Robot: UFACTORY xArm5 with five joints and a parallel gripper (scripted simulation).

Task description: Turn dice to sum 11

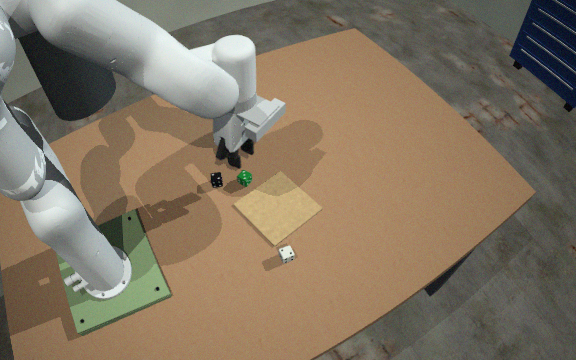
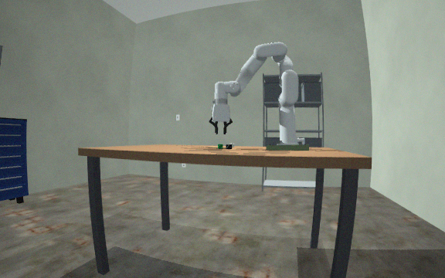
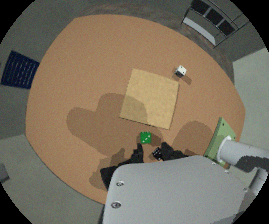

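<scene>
My gripper is now 9 cm above the green die. Round my hand: tan mat: 2 cm ahead, 10 cm to the right, 10 cm below; white die: 4 cm behind, 21 cm to the right, 9 cm below; black die: 5 cm behind, 4 cm to the left, 9 cm below.
</scene>
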